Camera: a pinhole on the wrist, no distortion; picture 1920 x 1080 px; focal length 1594.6 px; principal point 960.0 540.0 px. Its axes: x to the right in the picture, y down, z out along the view. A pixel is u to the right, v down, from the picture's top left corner.
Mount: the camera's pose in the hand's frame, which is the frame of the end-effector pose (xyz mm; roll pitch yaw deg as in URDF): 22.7 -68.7 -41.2 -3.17 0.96 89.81
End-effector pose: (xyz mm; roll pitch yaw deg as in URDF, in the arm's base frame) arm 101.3 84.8 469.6 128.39 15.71 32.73
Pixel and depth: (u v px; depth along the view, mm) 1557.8 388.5 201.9
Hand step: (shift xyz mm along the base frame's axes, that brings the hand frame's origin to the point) 75.6 -108.3 -96.3
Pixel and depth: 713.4 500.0 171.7
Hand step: 3.6 -51.5 -152.7
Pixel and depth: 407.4 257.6 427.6
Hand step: 63.0 -170.2 -413.0
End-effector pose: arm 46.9 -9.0 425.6 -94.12 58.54 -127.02
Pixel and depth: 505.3 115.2 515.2
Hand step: 267.3 -470.7 -21.8
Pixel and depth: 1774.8 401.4 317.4
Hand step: 263.2 -93.9 -90.1
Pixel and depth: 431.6 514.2 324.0
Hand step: 156.3 -284.1 69.9
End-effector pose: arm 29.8 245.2 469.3 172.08 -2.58 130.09
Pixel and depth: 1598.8 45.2 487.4
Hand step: 42.1 253.1 -420.6
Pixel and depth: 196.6 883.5 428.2
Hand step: -113.0 -192.9 -421.4
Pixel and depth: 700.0 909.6 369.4
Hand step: -14.8 -101.5 -341.1
